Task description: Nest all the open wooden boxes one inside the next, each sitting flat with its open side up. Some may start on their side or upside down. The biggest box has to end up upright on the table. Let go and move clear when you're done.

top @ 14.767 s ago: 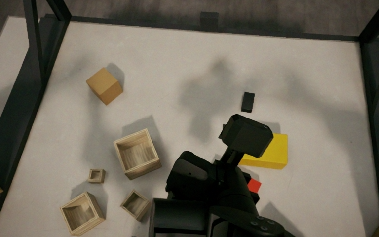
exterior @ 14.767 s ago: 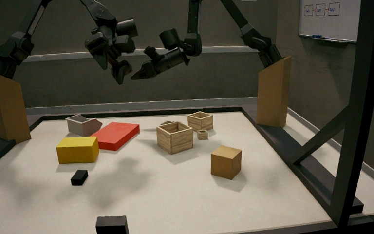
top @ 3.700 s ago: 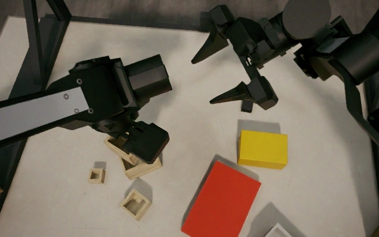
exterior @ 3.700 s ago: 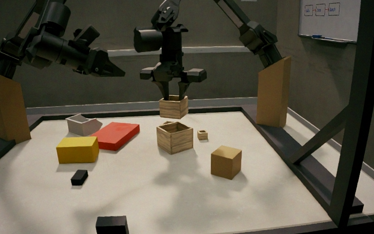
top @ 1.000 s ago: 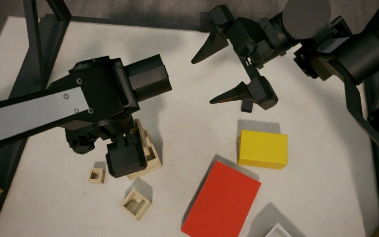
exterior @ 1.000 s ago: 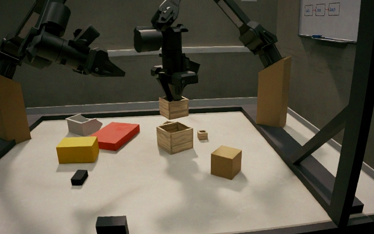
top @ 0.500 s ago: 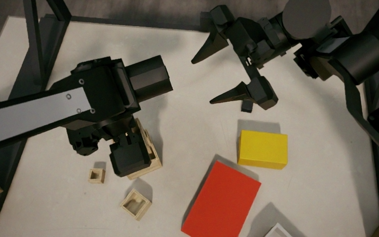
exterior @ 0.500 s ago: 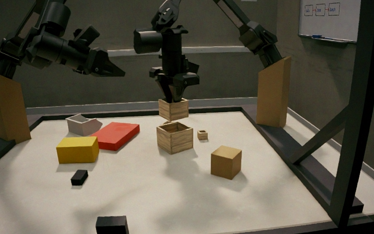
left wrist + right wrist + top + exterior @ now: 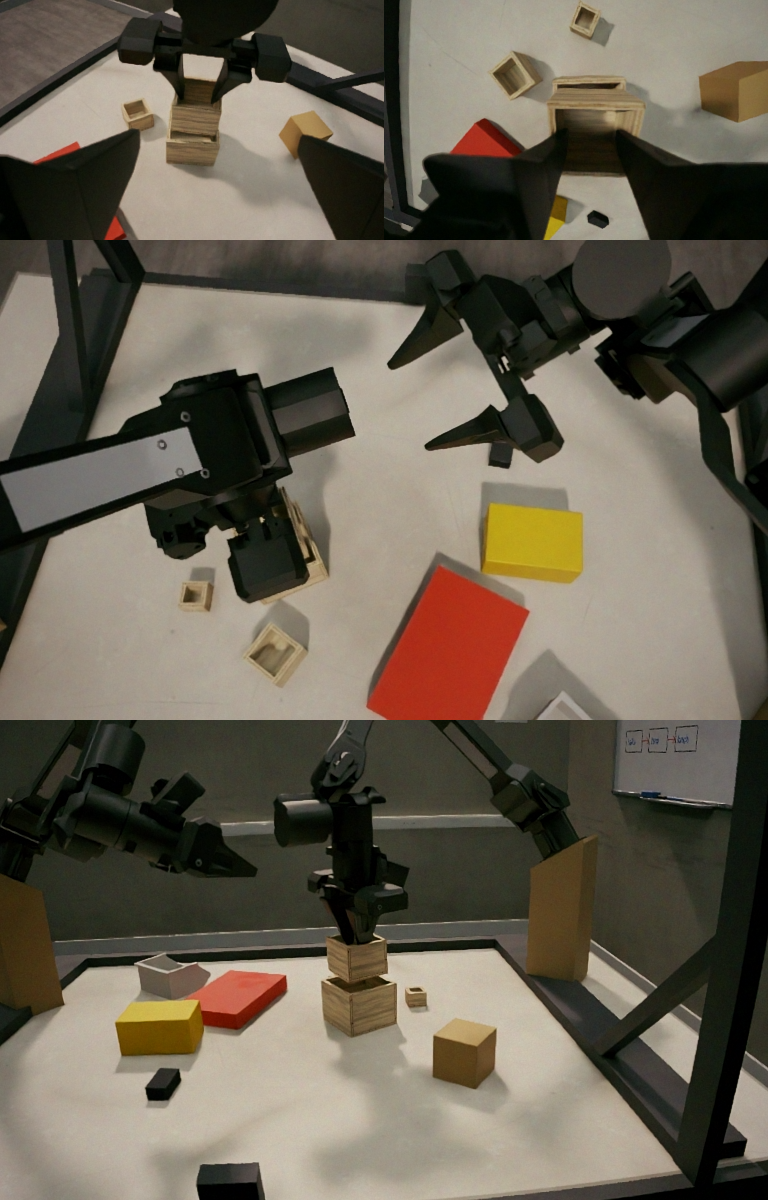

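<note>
Right now the biggest wooden box is 13 cm below my right hand. Round my right hand: tan cube: 17 cm behind, 12 cm to the right, 12 cm below; red slab: 9 cm ahead, 20 cm to the left, 14 cm below; smallest wooden box: 6 cm ahead, 9 cm to the right, 14 cm below.
</note>
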